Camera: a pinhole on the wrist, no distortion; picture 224 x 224 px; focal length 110.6 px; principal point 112.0 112.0 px. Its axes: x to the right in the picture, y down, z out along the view. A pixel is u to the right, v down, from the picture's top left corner.
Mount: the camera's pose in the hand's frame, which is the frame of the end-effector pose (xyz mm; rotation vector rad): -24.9 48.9 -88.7 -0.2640 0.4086 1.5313
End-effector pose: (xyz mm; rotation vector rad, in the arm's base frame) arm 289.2 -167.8 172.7 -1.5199 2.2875 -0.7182
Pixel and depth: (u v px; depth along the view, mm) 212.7 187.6 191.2
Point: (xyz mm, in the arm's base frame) 132.5 45.6 -12.2
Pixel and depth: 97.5 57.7 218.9
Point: 220.6 -254.0 20.7
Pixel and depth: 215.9 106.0 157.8
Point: 95.0 -84.7 40.6
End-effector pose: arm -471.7 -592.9 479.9 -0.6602 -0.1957 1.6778
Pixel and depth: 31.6 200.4 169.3
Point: -537.2 -701.7 623.9
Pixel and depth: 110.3 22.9 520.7
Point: -895.7 -150.8 512.1
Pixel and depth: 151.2 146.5 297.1
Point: -770.3 -706.9 497.6
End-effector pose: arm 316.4 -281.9 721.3 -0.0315 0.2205 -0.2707
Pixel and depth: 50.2 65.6 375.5
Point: 548.3 -317.8 1002.0
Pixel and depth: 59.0 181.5 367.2
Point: 197.1 -175.7 1093.5
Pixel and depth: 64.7 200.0 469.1
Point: 104.4 -116.6 1232.1
